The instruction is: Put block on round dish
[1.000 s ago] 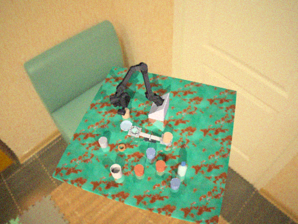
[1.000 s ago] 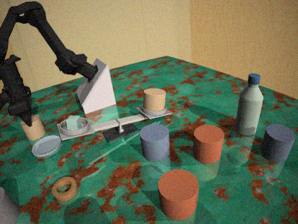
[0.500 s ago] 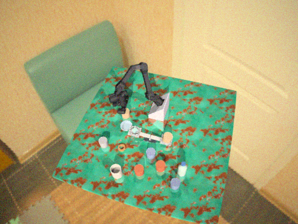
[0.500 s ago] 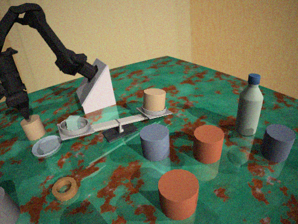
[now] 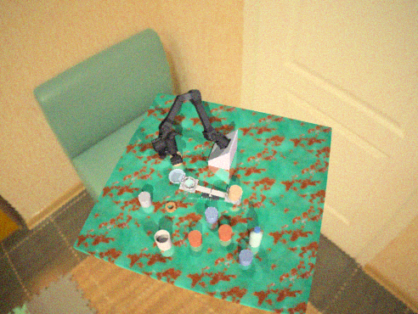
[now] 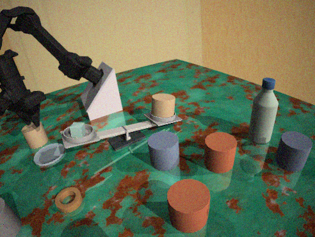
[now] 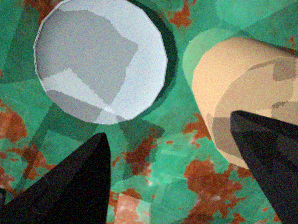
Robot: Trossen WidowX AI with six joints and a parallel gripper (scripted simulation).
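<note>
Right now my gripper tip is 140 mm to the right of the pale green block and 100 mm short of it. Round my gripper tip: balance beam: 260 mm to the left, 80 mm ahead, 50 mm below; grey cylinder: 290 mm ahead, 50 mm below, 40 mm to the right; round dish: 90 mm below, 40 mm ahead, 20 mm to the left.
</note>
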